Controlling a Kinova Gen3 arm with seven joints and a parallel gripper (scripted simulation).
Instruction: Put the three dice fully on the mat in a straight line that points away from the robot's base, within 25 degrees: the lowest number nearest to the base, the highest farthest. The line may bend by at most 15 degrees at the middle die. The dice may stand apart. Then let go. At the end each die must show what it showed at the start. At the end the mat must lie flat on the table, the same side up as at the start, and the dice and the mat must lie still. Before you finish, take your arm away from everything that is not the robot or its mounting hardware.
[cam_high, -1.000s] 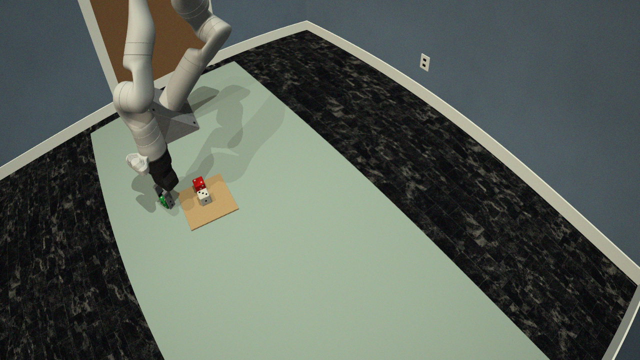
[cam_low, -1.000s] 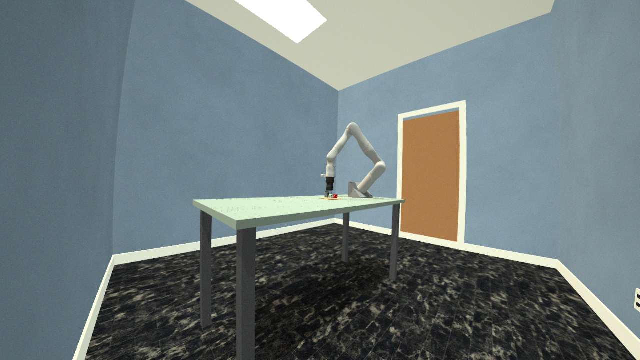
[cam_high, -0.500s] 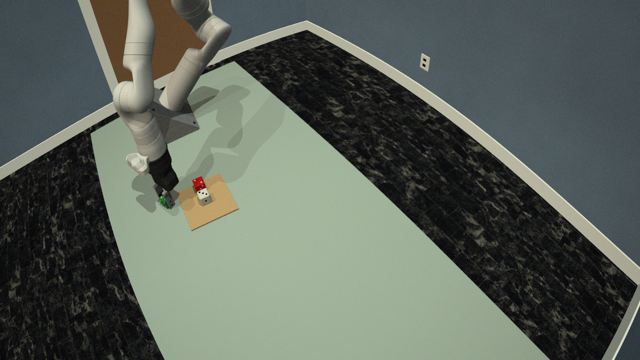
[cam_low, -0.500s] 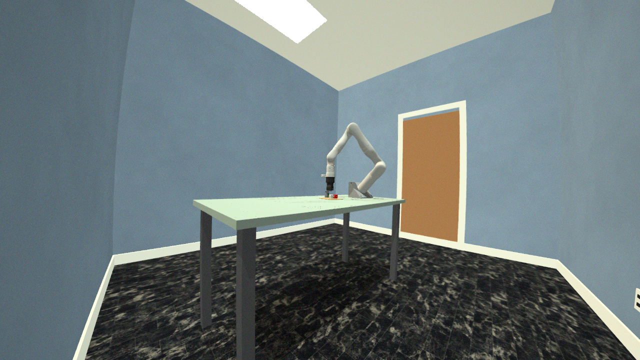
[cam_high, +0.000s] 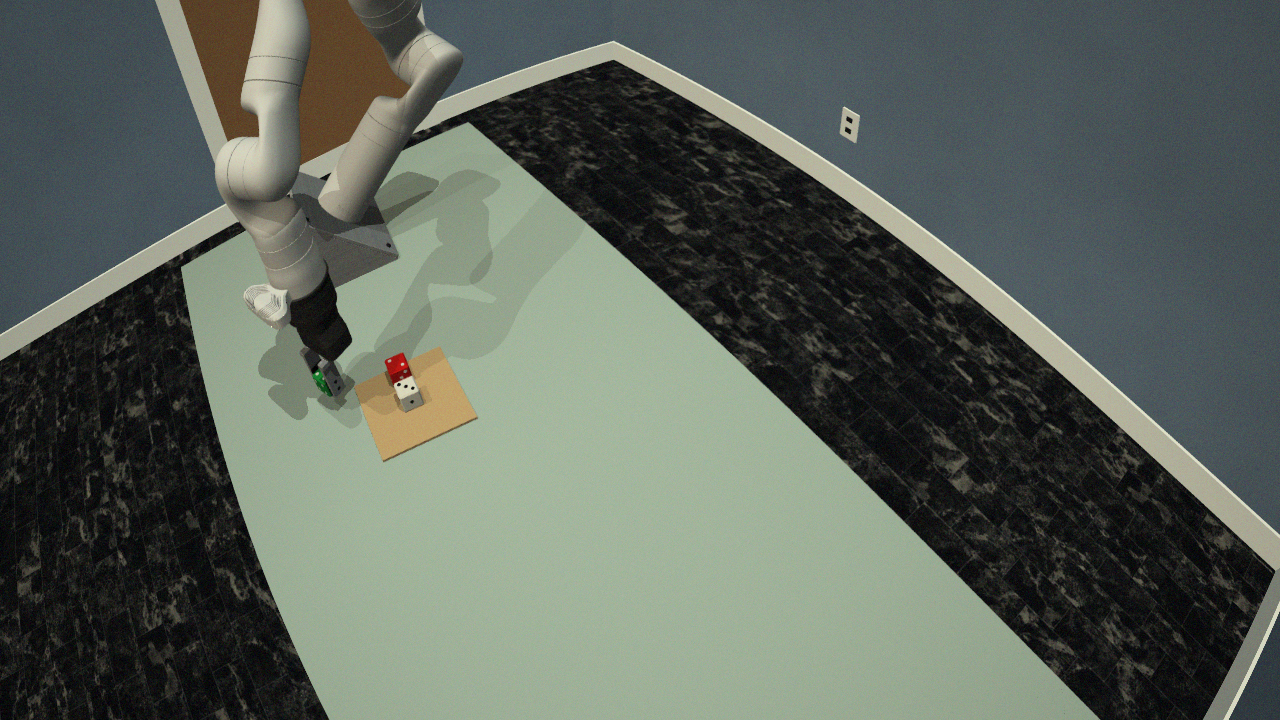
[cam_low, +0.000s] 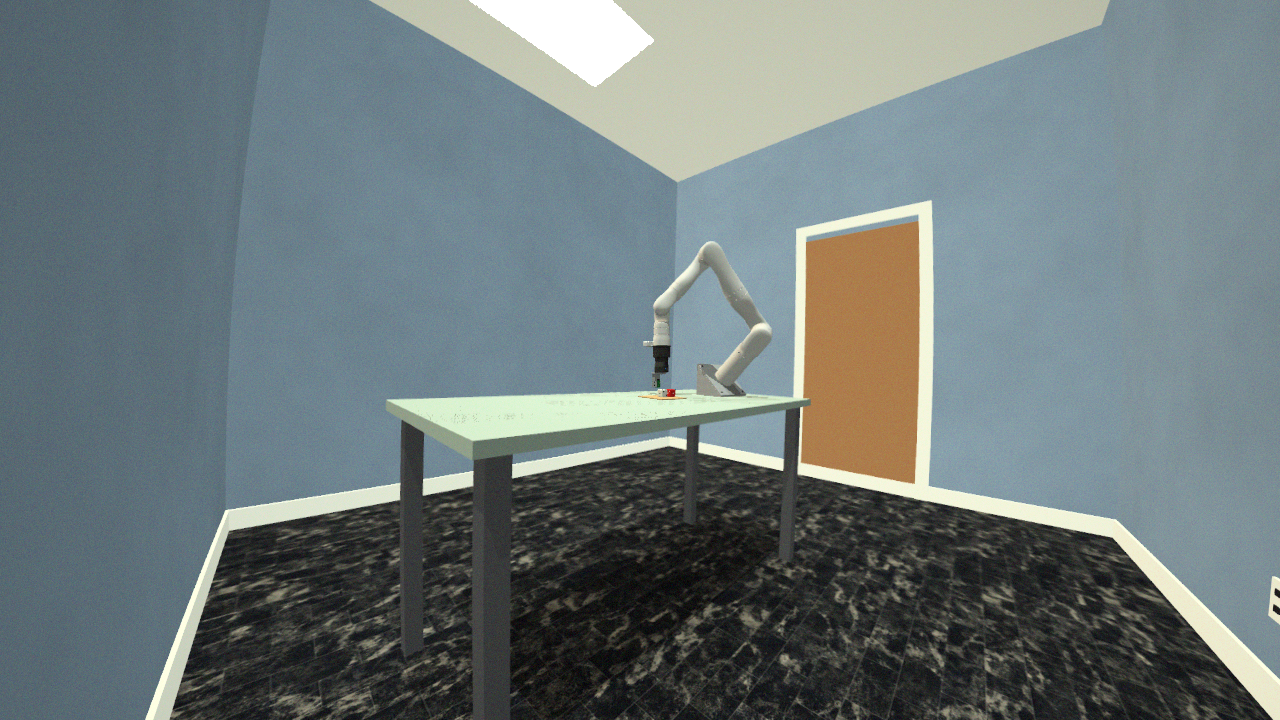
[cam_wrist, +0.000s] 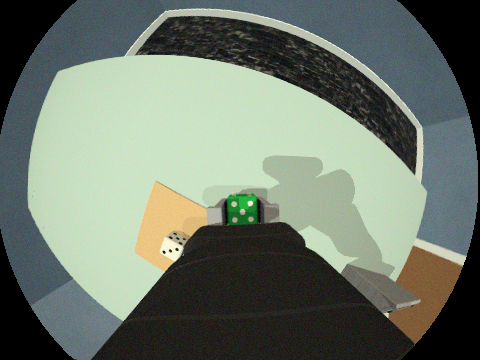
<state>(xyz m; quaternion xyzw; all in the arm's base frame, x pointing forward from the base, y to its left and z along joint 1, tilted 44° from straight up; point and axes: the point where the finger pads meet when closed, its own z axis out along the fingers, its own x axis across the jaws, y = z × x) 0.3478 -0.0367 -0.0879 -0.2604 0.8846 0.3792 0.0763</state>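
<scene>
Now: the white die 100 mm to the left of my hand, 50 mm ahead of it and 40 mm below it. Also, from my hand: green die right at my hand; tan mat 100 mm to the left, 50 mm below, 50 mm ahead; red die 100 mm to the left, 40 mm below, 10 mm ahead.
</scene>
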